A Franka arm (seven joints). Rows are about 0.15 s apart.
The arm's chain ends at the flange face. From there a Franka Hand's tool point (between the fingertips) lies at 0.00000 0.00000 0.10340 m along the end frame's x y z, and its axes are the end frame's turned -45 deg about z.
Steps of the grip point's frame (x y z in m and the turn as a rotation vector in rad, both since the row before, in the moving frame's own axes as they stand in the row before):
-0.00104, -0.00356, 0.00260, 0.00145, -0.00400, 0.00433
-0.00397, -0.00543, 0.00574, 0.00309, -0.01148, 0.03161
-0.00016, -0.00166, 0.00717, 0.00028, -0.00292, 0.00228
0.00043, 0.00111, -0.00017, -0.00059, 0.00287, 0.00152
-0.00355, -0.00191, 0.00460, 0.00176, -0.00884, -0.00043
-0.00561, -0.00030, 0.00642, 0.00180, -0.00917, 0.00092
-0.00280, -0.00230, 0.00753, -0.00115, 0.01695, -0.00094
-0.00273, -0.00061, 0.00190, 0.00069, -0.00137, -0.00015
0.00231, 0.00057, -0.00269, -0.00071, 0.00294, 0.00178
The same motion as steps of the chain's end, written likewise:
-0.00285, -0.00197, 0.00260, -0.00180, -0.00385, 0.00433
-0.00557, -0.00163, 0.00575, -0.00593, -0.01030, 0.03161
-0.00105, -0.00125, 0.00717, -0.00187, -0.00226, 0.00228
0.00084, 0.00065, -0.00017, 0.00161, 0.00245, 0.00152
-0.00309, 0.00064, 0.00460, -0.00501, -0.00750, -0.00043
-0.00338, 0.00322, 0.00642, -0.00521, -0.00776, 0.00092
-0.00493, 0.00151, 0.00754, 0.01117, 0.01280, -0.00094
-0.00221, 0.00145, 0.00190, -0.00048, -0.00146, -0.00015
0.00177, -0.00107, -0.00269, 0.00158, 0.00258, 0.00178

